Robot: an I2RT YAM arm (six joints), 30 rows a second.
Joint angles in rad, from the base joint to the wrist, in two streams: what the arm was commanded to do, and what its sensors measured. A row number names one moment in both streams.
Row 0, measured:
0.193, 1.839, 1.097, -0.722, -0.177, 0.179
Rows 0 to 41, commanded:
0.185, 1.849, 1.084, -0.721, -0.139, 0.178
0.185, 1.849, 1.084, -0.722, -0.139, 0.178
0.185, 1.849, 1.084, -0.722, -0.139, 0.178
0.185, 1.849, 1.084, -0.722, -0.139, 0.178
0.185, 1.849, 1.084, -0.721, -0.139, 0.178
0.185, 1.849, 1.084, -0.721, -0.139, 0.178
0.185, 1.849, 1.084, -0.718, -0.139, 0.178
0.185, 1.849, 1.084, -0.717, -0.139, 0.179
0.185, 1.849, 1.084, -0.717, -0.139, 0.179
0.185, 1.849, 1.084, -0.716, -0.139, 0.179
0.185, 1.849, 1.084, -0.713, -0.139, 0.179
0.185, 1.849, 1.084, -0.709, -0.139, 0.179
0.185, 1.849, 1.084, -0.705, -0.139, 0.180
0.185, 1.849, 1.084, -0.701, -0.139, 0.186
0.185, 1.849, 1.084, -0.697, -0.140, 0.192
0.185, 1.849, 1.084, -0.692, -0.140, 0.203
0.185, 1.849, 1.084, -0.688, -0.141, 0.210
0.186, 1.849, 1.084, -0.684, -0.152, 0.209
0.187, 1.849, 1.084, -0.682, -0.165, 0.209
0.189, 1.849, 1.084, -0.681, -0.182, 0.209
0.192, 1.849, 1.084, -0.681, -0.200, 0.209
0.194, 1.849, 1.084, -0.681, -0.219, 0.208
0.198, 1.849, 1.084, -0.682, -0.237, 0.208
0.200, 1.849, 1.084, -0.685, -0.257, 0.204
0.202, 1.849, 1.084, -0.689, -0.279, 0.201
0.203, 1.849, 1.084, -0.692, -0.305, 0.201
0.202, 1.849, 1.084, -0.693, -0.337, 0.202
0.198, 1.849, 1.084, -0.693, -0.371, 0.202
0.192, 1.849, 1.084, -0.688, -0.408, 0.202
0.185, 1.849, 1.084, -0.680, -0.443, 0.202
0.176, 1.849, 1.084, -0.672, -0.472, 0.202
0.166, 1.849, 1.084, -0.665, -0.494, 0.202
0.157, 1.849, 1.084, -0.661, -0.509, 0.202
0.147, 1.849, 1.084, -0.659, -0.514, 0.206
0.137, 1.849, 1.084, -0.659, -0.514, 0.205
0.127, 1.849, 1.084, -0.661, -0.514, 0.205
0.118, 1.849, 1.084, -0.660, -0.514, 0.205
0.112, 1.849, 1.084, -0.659, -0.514, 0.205
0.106, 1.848, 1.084, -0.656, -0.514, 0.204
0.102, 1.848, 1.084, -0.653, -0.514, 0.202
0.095, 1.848, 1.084, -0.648, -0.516, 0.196
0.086, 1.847, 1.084, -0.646, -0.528, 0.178
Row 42, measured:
0.104, 1.842, 1.087, -0.653, -0.467, 0.193
